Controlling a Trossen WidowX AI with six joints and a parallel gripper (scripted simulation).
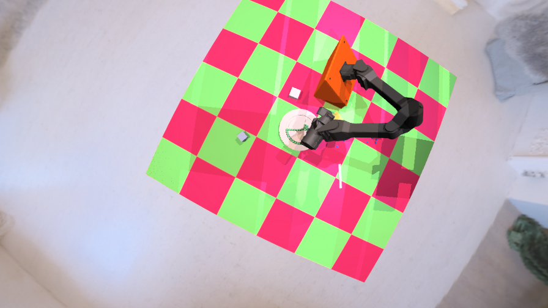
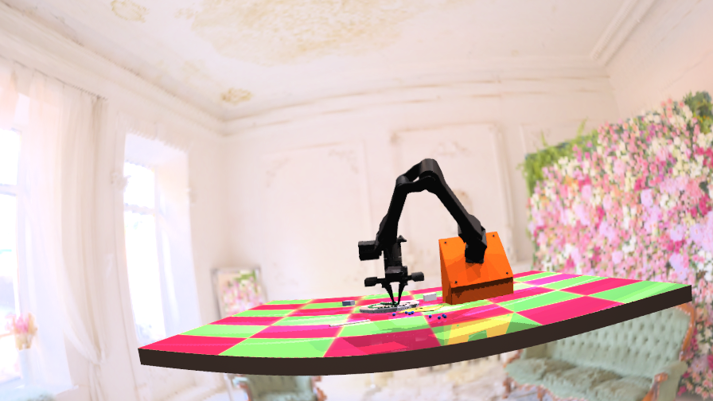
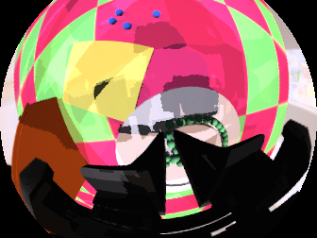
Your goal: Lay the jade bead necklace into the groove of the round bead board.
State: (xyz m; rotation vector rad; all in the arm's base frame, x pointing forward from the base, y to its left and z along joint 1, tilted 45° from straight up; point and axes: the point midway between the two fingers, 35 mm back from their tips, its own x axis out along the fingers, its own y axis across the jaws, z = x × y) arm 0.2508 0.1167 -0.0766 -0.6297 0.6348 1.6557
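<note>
The round bead board is 30 mm ahead of my gripper tip, 50 mm to the right of it and 10 mm below it. Round my gripper tip: white cube: 110 mm behind, 170 mm to the right; thin white stick: 110 mm ahead, 240 mm to the left, 10 mm below; yellow patch: 80 mm behind, 70 mm to the left, 10 mm below.
</note>
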